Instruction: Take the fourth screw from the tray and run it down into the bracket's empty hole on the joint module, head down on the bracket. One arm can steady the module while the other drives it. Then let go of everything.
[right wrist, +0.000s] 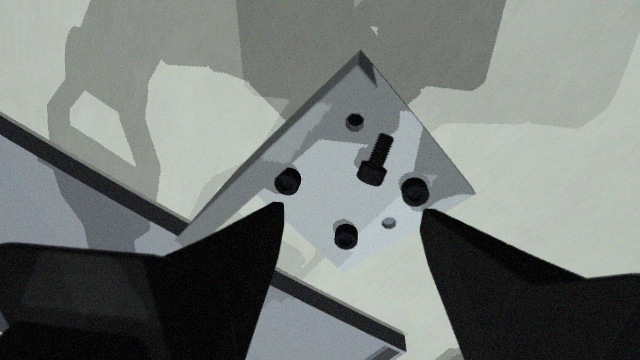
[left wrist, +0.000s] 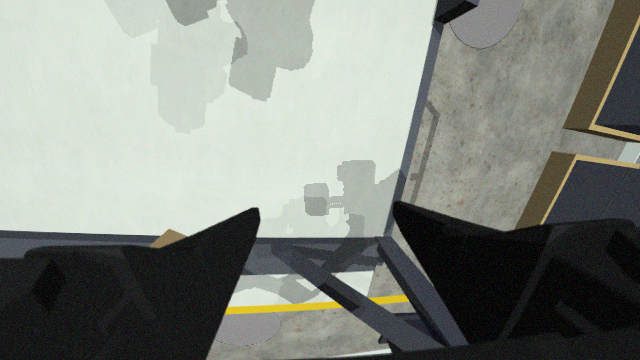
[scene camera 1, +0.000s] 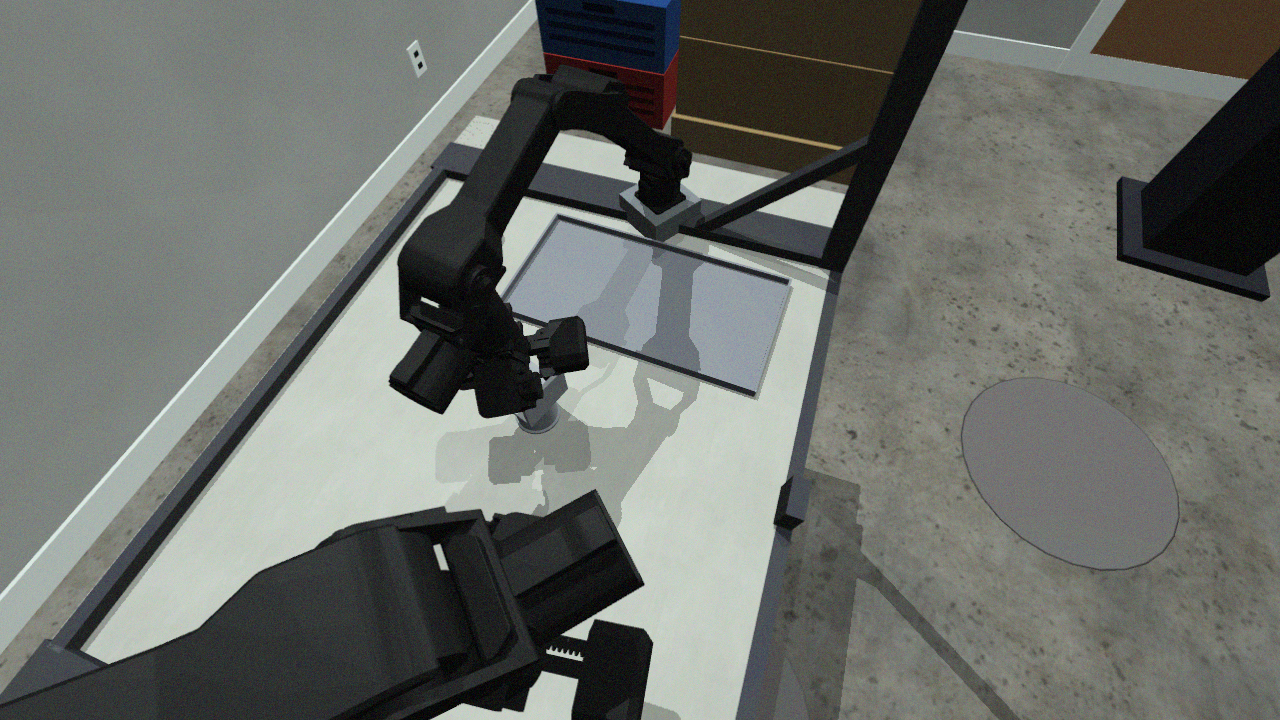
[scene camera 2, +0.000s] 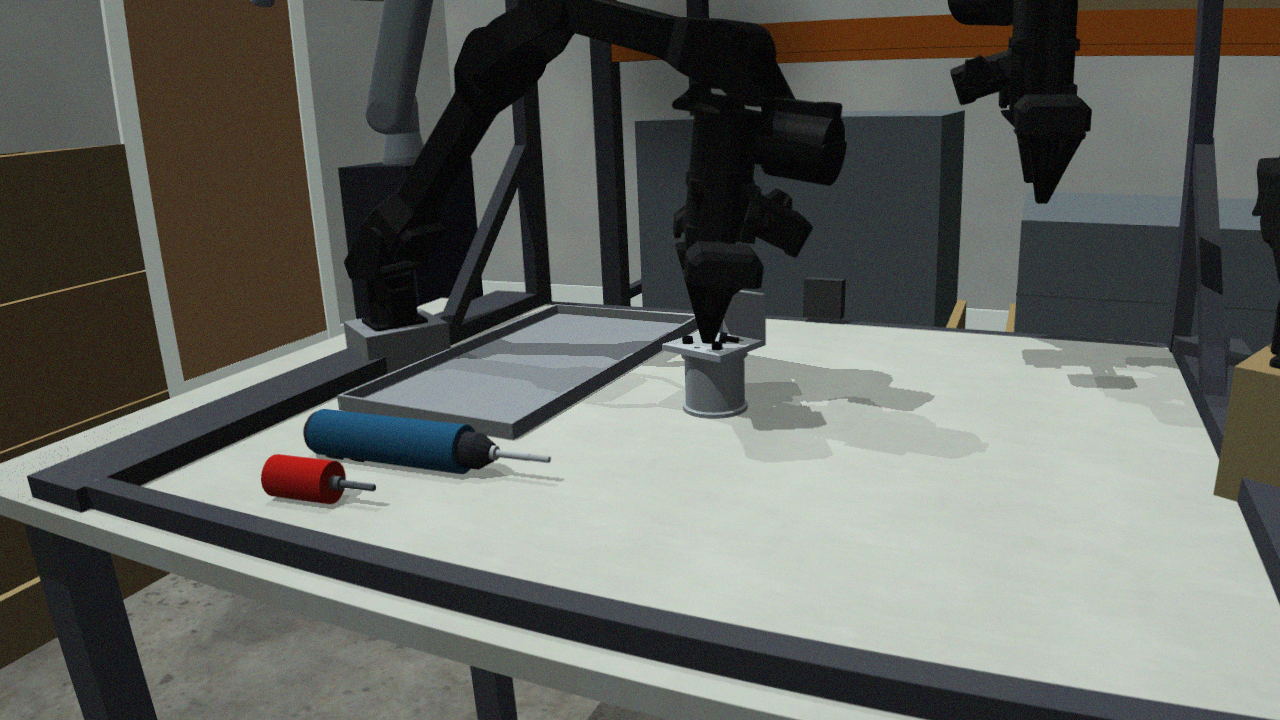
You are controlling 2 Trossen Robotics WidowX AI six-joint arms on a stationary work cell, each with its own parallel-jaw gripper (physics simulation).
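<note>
The joint module stands upright on the table, bracket on top. In the right wrist view three screw heads sit in the bracket. The fourth screw lies loose on its side on the plate, beside the empty hole. My right gripper is part-way open and empty, its tips low over the bracket; in the right wrist view the loose screw lies beyond the tips. My left gripper is wide open and empty, high and well away from the module.
The shallow tray lies close beside the module. A blue driver and a shorter red driver lie in front of the tray in scene camera 2. Diagonal frame braces stand beyond the table edge.
</note>
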